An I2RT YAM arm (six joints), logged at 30 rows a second.
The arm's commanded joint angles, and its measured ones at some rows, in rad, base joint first. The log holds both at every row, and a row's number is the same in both.
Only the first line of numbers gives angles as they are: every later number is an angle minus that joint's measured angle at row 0.
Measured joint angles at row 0: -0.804 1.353 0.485 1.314 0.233 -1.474
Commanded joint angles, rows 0 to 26: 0.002 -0.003 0.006 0.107 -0.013 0.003; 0.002 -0.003 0.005 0.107 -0.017 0.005; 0.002 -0.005 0.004 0.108 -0.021 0.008; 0.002 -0.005 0.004 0.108 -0.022 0.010; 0.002 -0.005 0.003 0.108 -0.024 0.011; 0.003 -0.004 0.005 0.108 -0.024 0.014; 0.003 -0.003 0.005 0.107 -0.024 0.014; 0.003 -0.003 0.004 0.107 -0.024 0.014; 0.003 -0.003 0.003 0.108 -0.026 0.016; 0.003 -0.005 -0.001 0.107 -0.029 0.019; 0.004 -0.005 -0.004 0.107 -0.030 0.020; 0.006 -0.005 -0.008 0.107 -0.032 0.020; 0.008 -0.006 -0.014 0.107 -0.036 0.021; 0.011 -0.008 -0.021 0.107 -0.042 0.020; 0.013 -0.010 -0.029 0.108 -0.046 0.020; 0.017 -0.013 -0.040 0.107 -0.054 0.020; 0.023 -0.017 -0.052 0.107 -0.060 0.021; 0.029 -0.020 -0.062 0.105 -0.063 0.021; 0.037 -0.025 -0.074 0.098 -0.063 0.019; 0.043 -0.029 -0.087 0.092 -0.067 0.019; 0.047 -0.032 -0.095 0.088 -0.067 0.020; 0.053 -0.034 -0.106 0.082 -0.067 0.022; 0.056 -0.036 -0.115 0.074 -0.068 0.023; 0.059 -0.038 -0.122 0.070 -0.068 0.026; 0.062 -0.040 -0.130 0.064 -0.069 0.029; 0.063 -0.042 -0.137 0.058 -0.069 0.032; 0.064 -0.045 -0.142 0.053 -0.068 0.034
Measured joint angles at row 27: 0.053 -0.006 -0.132 0.003 -0.058 0.007
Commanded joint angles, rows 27 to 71: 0.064 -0.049 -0.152 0.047 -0.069 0.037; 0.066 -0.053 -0.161 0.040 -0.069 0.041; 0.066 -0.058 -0.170 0.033 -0.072 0.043; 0.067 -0.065 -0.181 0.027 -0.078 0.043; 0.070 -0.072 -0.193 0.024 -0.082 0.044; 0.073 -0.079 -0.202 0.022 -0.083 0.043; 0.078 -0.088 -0.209 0.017 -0.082 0.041; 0.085 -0.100 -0.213 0.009 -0.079 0.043; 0.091 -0.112 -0.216 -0.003 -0.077 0.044; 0.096 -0.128 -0.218 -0.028 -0.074 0.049; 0.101 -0.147 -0.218 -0.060 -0.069 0.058; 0.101 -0.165 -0.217 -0.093 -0.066 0.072; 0.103 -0.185 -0.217 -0.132 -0.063 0.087; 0.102 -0.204 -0.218 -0.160 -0.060 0.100; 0.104 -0.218 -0.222 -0.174 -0.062 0.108; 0.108 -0.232 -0.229 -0.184 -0.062 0.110; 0.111 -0.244 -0.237 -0.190 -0.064 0.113; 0.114 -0.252 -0.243 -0.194 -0.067 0.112; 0.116 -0.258 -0.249 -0.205 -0.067 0.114; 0.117 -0.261 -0.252 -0.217 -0.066 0.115; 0.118 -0.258 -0.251 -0.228 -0.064 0.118; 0.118 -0.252 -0.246 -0.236 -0.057 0.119; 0.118 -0.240 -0.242 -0.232 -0.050 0.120; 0.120 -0.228 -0.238 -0.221 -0.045 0.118; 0.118 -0.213 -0.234 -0.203 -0.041 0.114; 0.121 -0.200 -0.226 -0.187 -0.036 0.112; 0.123 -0.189 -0.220 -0.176 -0.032 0.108; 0.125 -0.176 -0.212 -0.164 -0.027 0.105; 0.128 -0.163 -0.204 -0.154 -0.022 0.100; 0.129 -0.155 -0.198 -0.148 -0.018 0.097; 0.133 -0.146 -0.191 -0.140 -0.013 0.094; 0.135 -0.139 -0.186 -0.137 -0.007 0.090; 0.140 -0.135 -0.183 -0.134 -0.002 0.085; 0.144 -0.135 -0.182 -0.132 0.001 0.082; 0.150 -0.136 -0.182 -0.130 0.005 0.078; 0.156 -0.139 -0.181 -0.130 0.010 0.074; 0.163 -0.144 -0.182 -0.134 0.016 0.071; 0.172 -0.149 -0.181 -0.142 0.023 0.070; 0.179 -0.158 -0.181 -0.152 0.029 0.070; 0.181 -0.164 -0.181 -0.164 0.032 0.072; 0.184 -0.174 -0.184 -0.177 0.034 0.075; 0.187 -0.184 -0.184 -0.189 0.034 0.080; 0.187 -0.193 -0.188 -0.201 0.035 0.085; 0.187 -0.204 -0.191 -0.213 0.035 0.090; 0.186 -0.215 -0.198 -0.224 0.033 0.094
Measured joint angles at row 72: 0.178 -0.169 -0.215 -0.236 0.004 0.078
